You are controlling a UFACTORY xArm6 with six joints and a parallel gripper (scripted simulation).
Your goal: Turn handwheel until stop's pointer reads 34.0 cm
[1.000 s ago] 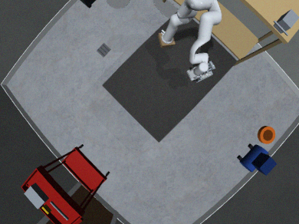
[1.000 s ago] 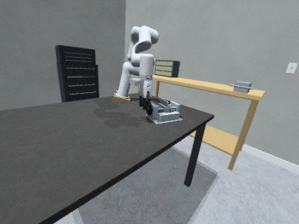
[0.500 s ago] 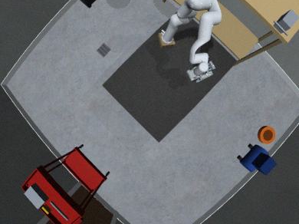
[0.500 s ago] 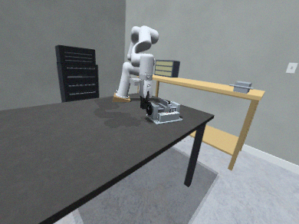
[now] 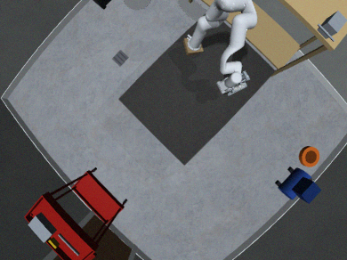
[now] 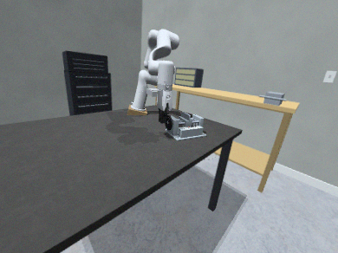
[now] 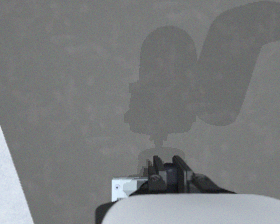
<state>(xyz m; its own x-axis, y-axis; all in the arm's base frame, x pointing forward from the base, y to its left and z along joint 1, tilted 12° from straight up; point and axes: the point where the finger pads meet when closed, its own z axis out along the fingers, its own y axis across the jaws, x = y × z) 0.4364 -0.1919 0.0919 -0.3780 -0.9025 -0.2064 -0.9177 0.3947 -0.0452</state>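
My hand is 1 cm to the right of the upright knob. Also, from my hand: handwheel: 1 cm ahead, 2 cm to the left, 1 cm below; sliding stop: 6 cm ahead, 14 cm to the left, 1 cm below.
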